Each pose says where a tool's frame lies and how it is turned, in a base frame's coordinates. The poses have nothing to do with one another.
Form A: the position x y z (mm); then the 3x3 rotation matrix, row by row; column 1 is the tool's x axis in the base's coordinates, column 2 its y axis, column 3 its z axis. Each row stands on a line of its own.
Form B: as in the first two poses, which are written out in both.
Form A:
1:
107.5, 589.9, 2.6
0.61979, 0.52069, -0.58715
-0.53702, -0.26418, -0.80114
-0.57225, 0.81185, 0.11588
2:
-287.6, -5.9, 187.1
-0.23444, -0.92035, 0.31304
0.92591, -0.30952, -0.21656
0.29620, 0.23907, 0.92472
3:
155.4, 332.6, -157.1
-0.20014, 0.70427, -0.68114
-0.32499, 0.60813, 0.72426
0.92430, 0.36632, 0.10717
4:
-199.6, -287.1, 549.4
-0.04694, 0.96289, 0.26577
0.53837, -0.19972, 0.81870
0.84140, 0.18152, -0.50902
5:
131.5, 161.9, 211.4
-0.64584, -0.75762, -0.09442
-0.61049, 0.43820, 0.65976
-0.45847, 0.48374, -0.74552
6:
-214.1, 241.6, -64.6
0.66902, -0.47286, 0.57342
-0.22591, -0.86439, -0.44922
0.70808, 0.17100, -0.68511
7:
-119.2, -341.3, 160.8
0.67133, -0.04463, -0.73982
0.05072, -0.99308, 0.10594
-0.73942, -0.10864, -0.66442
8:
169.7, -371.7, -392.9
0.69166, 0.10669, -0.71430
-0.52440, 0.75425, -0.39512
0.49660, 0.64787, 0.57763
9:
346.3, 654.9, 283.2
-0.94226, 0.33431, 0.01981
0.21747, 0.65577, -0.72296
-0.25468, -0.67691, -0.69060
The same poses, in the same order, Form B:
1: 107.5, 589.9, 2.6, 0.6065, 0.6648, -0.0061, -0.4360
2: -287.6, -5.9, 187.1, 0.5875, 0.1939, 0.0072, 0.7856
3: 155.4, 332.6, -157.1, 0.6155, -0.1454, -0.6521, -0.4181
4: -199.6, -287.1, 549.4, 0.2471, -0.6446, -0.5823, -0.4294
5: 131.5, 161.9, 211.4, 0.1082, -0.4067, 0.8411, 0.3399
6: -214.1, 241.6, -64.6, 0.1729, 0.8970, -0.1947, 0.3572
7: -119.2, -341.3, 160.8, 0.0588, -0.9123, -0.0017, 0.4054
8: 169.7, -371.7, -392.9, 0.8694, 0.2999, -0.3482, -0.1815
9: 346.3, 654.9, 283.2, 0.0757, 0.1521, 0.9067, -0.3860
